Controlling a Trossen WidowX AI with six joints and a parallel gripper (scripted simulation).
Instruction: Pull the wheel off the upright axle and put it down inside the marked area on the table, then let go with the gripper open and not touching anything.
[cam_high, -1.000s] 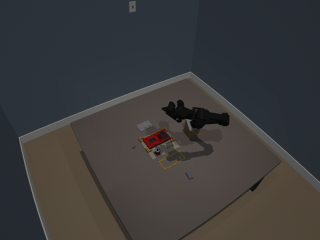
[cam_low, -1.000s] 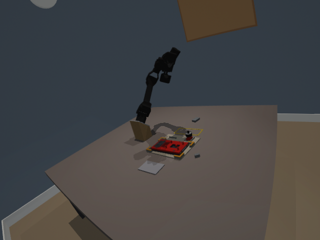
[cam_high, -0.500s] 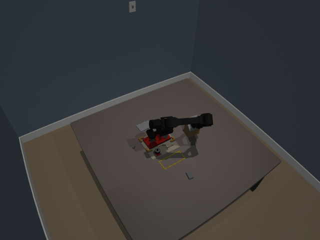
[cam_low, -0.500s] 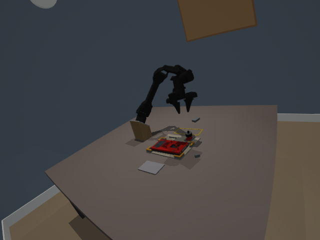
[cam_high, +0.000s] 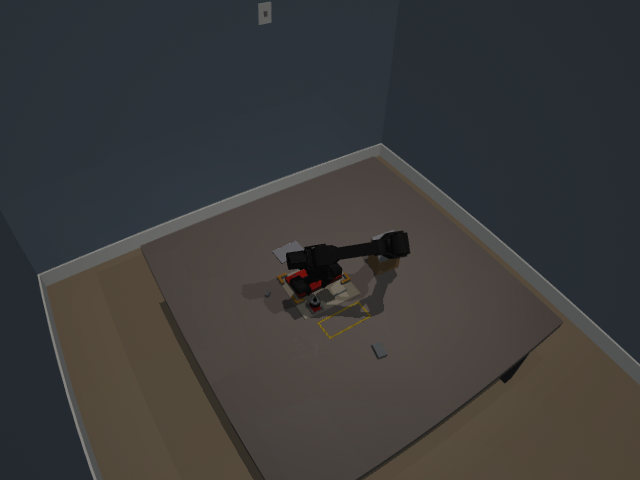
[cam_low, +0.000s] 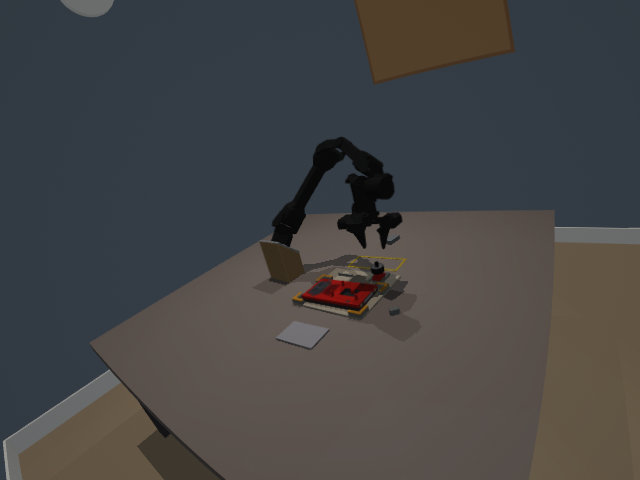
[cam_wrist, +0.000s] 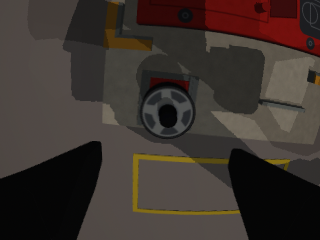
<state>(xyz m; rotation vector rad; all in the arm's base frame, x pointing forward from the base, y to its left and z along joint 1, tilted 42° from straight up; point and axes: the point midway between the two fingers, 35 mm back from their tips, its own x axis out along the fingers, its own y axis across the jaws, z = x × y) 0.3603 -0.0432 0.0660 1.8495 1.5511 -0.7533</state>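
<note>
The wheel is 7 cm below my gripper tip. Round my gripper tip: upright axle 7 cm below.
</note>
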